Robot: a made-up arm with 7 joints.
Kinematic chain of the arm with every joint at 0, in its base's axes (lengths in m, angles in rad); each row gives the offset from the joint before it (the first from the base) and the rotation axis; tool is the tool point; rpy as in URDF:
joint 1: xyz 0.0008 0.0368 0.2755 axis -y
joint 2: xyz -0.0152 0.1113 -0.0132 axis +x
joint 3: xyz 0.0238 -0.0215 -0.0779 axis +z
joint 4: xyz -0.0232 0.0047 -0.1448 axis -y
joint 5: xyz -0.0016 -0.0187 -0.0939 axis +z
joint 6: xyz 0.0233 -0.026 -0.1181 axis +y
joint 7: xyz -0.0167 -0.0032 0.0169 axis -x
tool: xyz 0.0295 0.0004 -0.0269 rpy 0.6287 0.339 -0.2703
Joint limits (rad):
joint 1: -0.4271..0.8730
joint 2: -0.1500..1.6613
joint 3: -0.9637..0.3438
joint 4: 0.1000..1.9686
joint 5: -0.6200..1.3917
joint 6: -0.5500..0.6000
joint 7: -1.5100..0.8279
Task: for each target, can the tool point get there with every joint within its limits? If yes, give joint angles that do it. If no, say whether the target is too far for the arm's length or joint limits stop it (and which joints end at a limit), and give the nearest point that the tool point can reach.
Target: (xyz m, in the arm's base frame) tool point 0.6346 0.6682 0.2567
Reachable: no: too far | nearest point 0.3101 0.4445 0.1941 | short by 0.399 m
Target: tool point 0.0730 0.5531 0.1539
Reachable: yes | joints -0.3247 1.5080 -0.3664 0.4731 1.0541 0.4891 -0.5009
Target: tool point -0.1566 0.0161 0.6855
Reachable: no: joint limits stop it (at a limit: joint 1, joint 2, joint 3, joint 4, joint 5) | nearest point 0.0689 0.2439 0.4259 | short by 0.412 m
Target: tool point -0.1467 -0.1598 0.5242
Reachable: no: joint limits stop it (at a limit: joint 1, joint 2, joint 3, joint 4, joint 6, joint 7) | nearest point 0.1040 -0.0341 0.2833 | short by 0.370 m
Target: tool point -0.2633 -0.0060 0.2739
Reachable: no: joint limits stop it (at a limit: joint 1, joint 3, joint 4, joint 6, joint 7) | nearest point -0.0161 -0.0428 0.1358 | short by 0.286 m
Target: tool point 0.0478 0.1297 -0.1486
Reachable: yes | joints -0.1587 0.0315 -0.0257 0.4731 0.3576 0.4103 -1.0336
